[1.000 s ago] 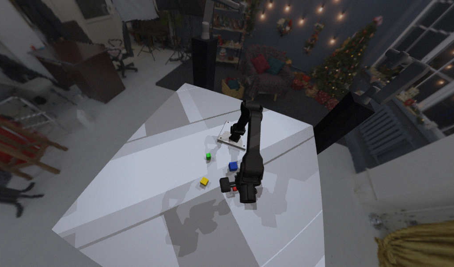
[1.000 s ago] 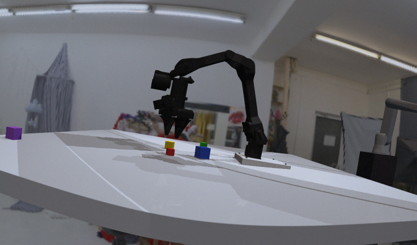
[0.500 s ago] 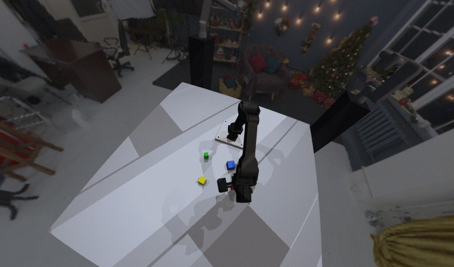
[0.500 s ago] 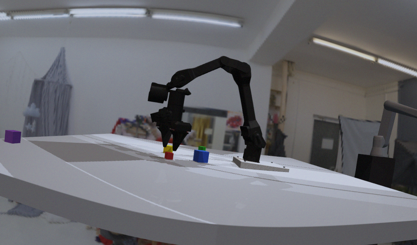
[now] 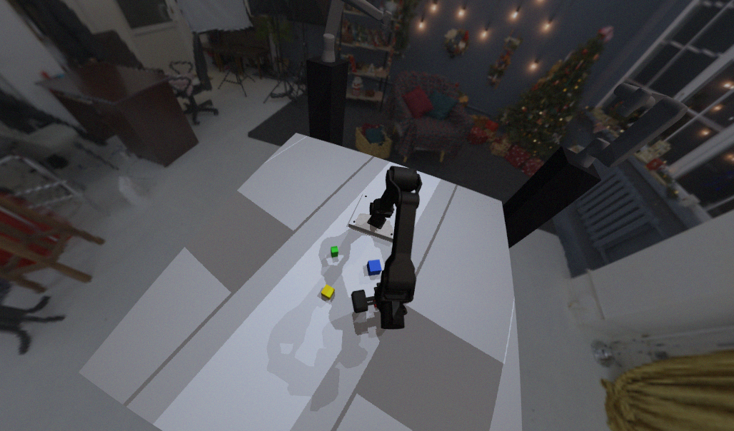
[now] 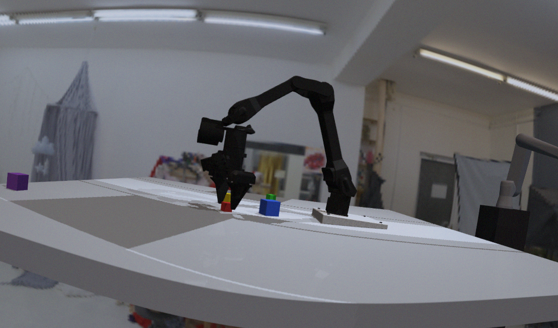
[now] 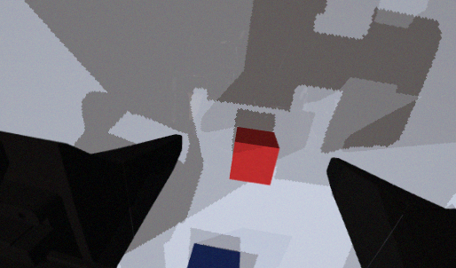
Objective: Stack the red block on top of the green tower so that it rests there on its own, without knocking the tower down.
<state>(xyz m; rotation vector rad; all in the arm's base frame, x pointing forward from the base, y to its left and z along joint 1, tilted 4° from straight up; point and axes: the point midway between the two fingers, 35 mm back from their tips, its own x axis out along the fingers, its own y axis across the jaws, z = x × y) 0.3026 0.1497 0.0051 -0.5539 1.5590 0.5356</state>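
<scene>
My gripper tip is now 11 cm past the blue block, 7 cm to the left of it and 1 cm below it. Round my gripper tip: purple block: 40 cm ahead, 38 cm to the left; then red block: right at my gripper tip; then yellow block: 5 cm ahead, 16 cm to the right.
</scene>
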